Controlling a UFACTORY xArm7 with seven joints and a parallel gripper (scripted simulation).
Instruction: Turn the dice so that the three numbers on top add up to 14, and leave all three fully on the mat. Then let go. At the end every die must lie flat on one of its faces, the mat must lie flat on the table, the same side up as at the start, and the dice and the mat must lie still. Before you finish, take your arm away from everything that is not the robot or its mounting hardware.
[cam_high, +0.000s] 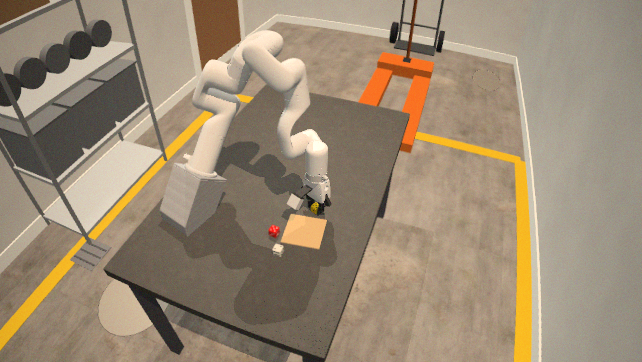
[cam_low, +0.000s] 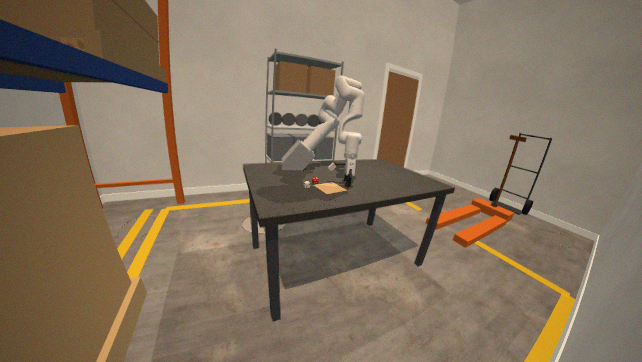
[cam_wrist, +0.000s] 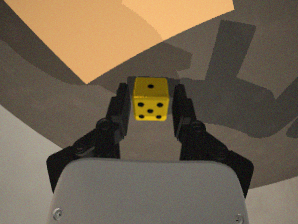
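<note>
My gripper is now 10 mm above the yellow die. The rest, counted from my hand: mat (110 mm to the right, 30 mm below); red die (90 mm behind, 170 mm to the right, 10 mm below); white die (40 mm behind, 240 mm to the right, 10 mm below).
</note>
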